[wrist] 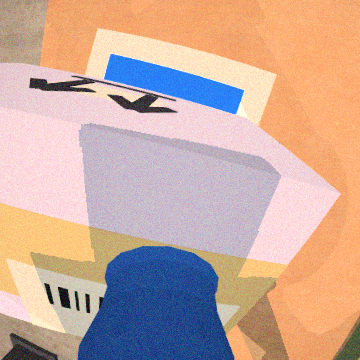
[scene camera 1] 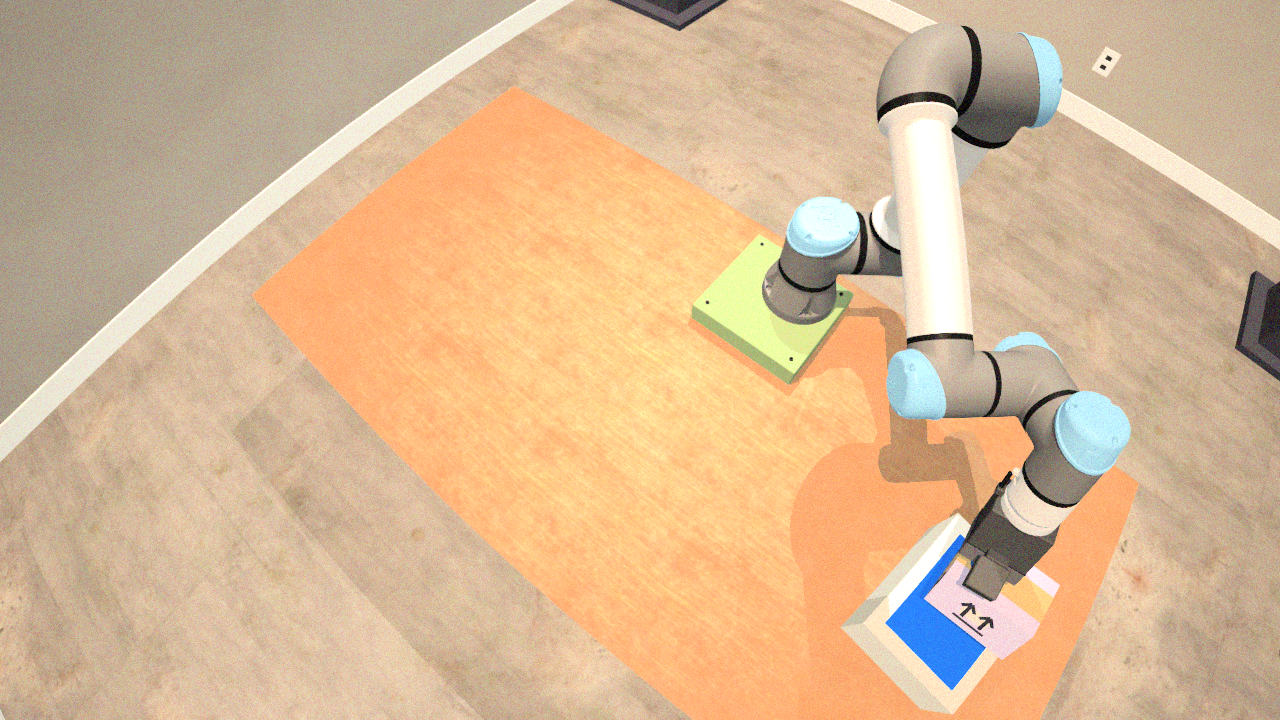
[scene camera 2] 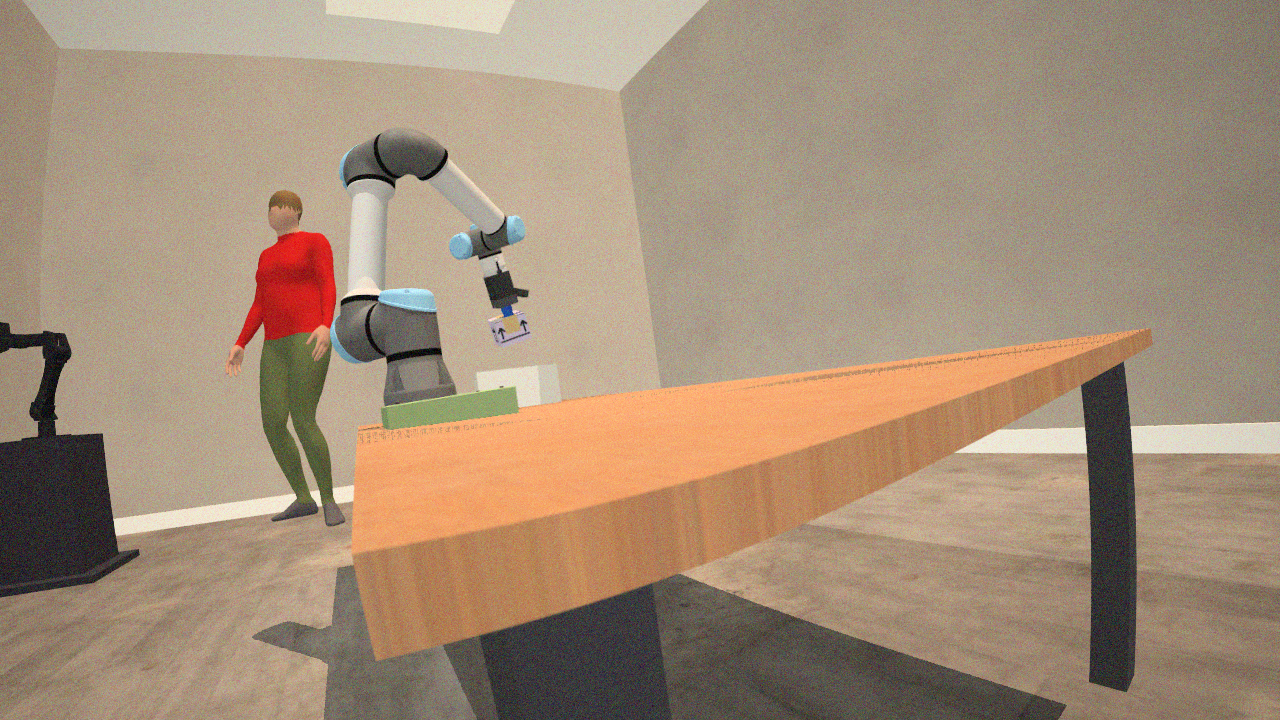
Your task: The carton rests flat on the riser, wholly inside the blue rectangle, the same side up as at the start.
The suction cup (wrist: 155, 295) carries a carton (scene camera 1: 1002, 626), clear of everything else. A riser (scene camera 1: 931, 659) rests on the table.
The carton shows as well in the wrist view (wrist: 101, 167) and in scene camera 2 (scene camera 2: 506, 331). The riser also shows in the wrist view (wrist: 212, 80) and in scene camera 2 (scene camera 2: 535, 385).
